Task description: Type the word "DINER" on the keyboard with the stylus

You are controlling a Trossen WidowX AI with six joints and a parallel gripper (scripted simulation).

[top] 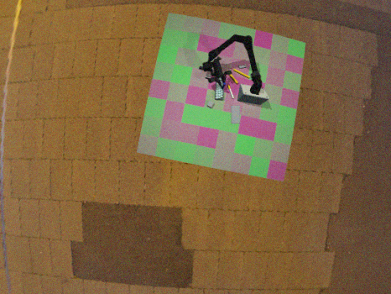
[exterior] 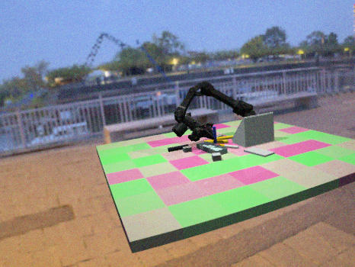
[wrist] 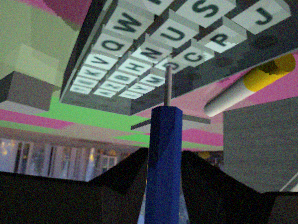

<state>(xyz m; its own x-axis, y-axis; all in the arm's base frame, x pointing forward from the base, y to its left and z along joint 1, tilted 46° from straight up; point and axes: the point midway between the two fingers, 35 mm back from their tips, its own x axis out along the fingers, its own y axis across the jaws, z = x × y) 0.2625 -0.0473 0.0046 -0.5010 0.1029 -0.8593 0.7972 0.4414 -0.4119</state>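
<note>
My gripper tip is now 70 mm past the white pen, 60 mm above it and 10 mm to the left of it. Round my gripper tip: blue stylus: 10 mm below; flat grey slab: 180 mm to the left, 160 mm behind, 60 mm below; black bar: 170 mm ahead, 150 mm to the right, 60 mm below.
</note>
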